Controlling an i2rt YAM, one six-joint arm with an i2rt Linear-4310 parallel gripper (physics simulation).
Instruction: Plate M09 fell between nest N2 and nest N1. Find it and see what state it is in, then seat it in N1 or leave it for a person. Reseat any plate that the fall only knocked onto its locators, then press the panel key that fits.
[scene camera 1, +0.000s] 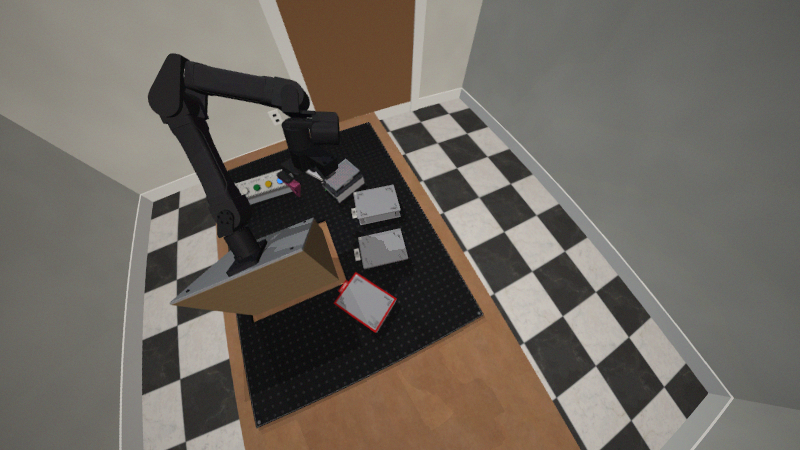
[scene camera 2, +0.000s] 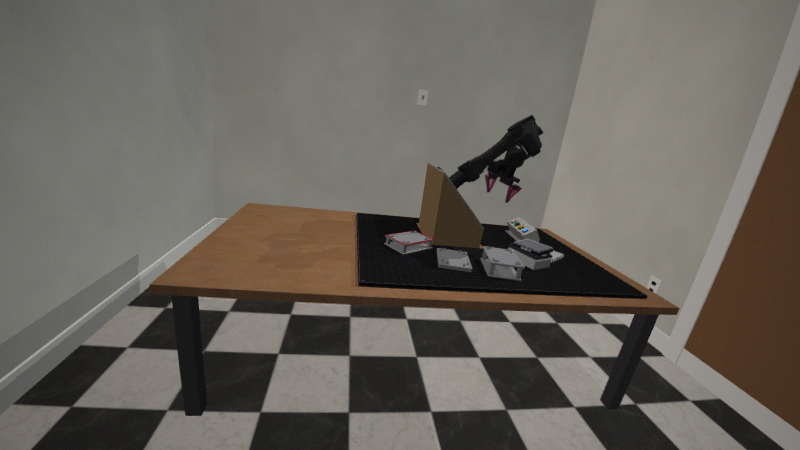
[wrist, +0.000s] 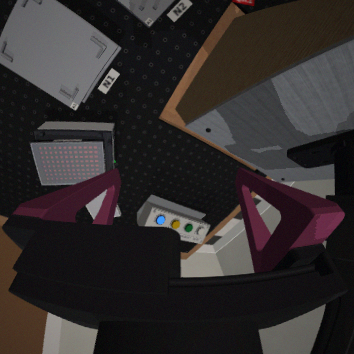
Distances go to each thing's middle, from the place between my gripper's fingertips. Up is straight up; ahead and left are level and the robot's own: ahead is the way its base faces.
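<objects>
Station N2 (scene camera 1: 386, 247) is 20 cm to the right of my hand, 11 cm ahead of it and 22 cm below it. Relative to the lid (wrist: 57, 162), my hand is 12 cm short of it, 14 cm to the right of it and 16 cm above it. Going by their middles, the lid is the nearest to my hand of the things named here.
</objects>
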